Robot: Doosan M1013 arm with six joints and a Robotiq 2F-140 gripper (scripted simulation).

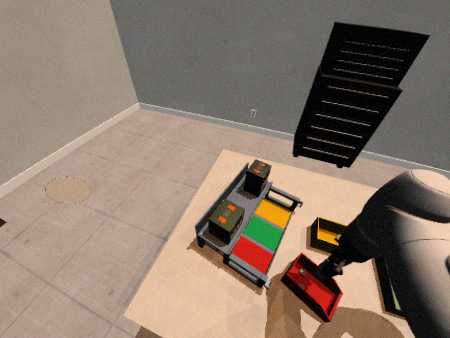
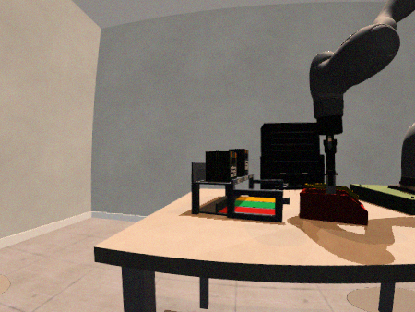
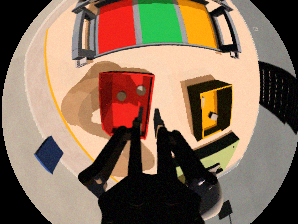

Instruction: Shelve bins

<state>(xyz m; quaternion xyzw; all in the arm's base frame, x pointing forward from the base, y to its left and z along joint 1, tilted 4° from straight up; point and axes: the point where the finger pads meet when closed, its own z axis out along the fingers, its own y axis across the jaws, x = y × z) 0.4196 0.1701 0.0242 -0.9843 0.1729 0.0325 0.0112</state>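
Now: hand 1 cm short of the red bin, 5 cm to the right of it and 5 cm above it. From my hand the other things lie so: yellow bin 5 cm behind, 16 cm to the right, 5 cm below; then dark box 32 cm ahead, 21 cm to the right, 7 cm above.
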